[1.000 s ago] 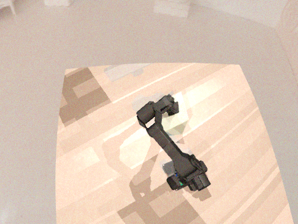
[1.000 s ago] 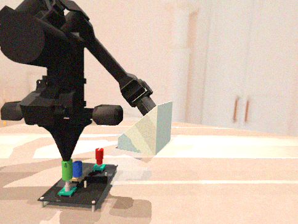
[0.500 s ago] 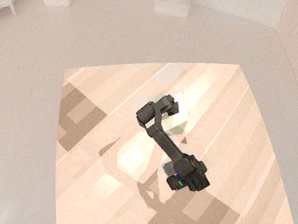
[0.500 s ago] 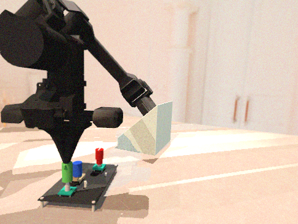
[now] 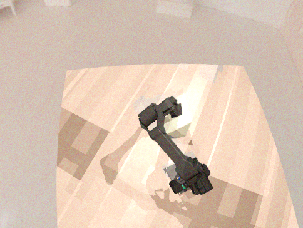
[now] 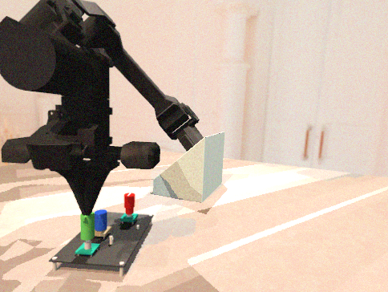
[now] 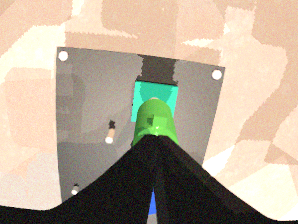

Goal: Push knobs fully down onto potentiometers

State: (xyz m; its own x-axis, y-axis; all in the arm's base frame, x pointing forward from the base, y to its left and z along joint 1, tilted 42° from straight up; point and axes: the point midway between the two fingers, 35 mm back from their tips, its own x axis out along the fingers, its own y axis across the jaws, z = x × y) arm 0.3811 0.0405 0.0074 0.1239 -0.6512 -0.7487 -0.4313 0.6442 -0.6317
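Right now the red knob is 10 cm behind my gripper tip, 2 cm to the right of it and 2 cm below it.
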